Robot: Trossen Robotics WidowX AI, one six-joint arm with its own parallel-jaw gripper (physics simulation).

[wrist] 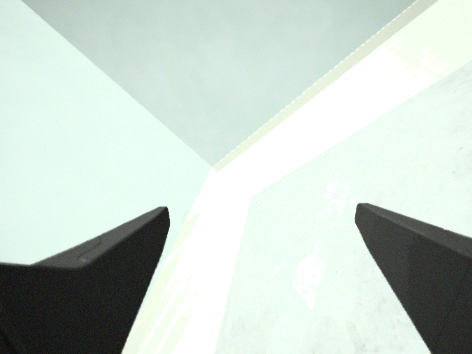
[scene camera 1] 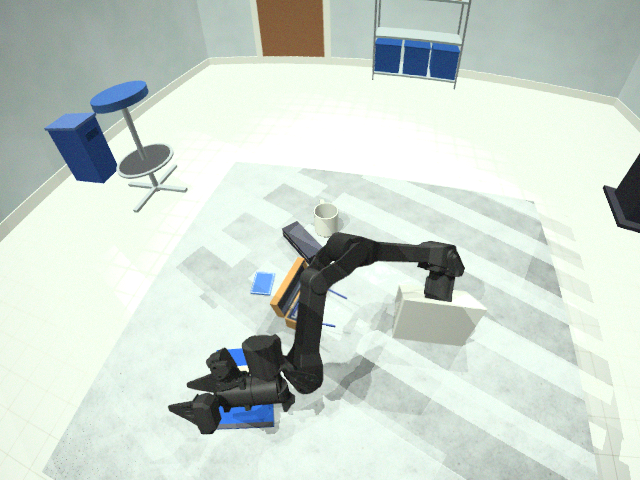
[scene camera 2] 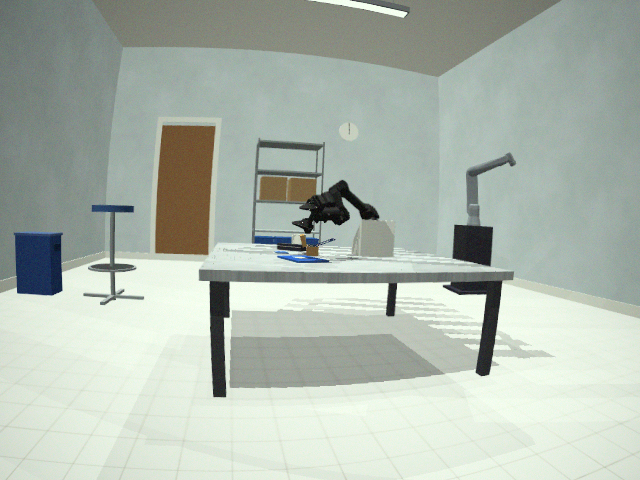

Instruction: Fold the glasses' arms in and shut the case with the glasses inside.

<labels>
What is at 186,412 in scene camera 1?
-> My gripper.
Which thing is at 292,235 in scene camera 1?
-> A dark flat box.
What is my gripper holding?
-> Nothing.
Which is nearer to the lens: the blue book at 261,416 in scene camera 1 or the white cup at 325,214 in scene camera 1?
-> The blue book.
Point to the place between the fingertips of my gripper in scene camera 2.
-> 295,215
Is my gripper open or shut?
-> Open.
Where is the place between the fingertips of my gripper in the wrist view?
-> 261,213
</labels>
